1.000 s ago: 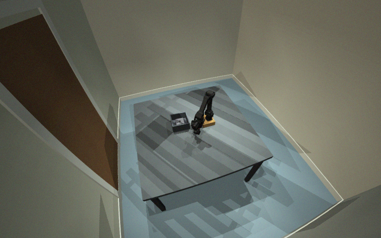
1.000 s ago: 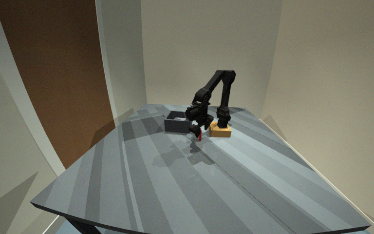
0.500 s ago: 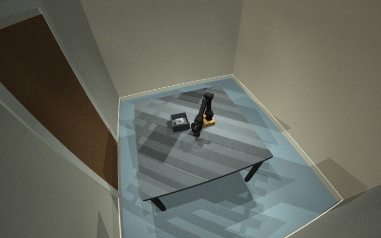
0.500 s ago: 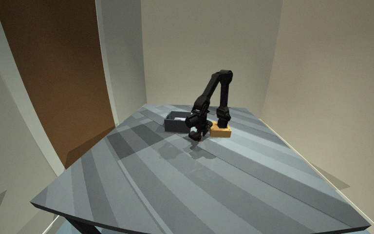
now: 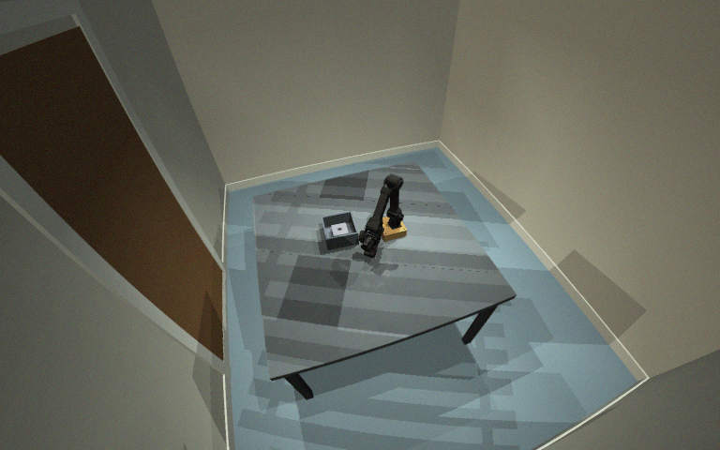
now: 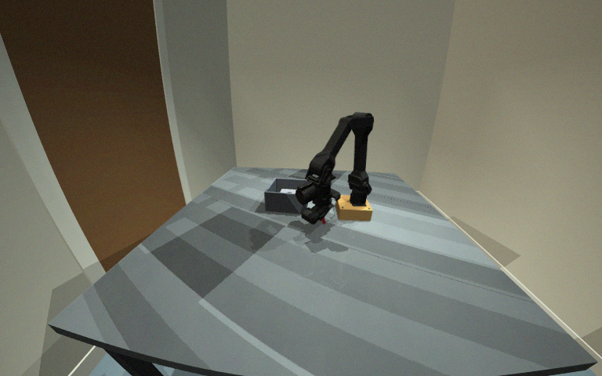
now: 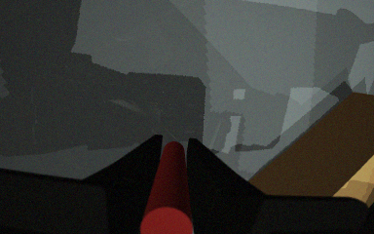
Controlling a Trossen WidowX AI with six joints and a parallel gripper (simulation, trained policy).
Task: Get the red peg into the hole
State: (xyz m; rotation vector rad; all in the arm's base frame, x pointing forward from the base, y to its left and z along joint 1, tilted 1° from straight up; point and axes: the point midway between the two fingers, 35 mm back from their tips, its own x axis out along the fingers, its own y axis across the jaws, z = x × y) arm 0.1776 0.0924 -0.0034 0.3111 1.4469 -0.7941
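Right now the plate is 15 cm ahead of my gripper tip, 17 cm to the right of it and 3 cm above it. Also, from my gripper tip: dark grey box 15 cm ahead, 17 cm to the right, 1 cm above; then red peg 1 cm to the left, 2 cm above.
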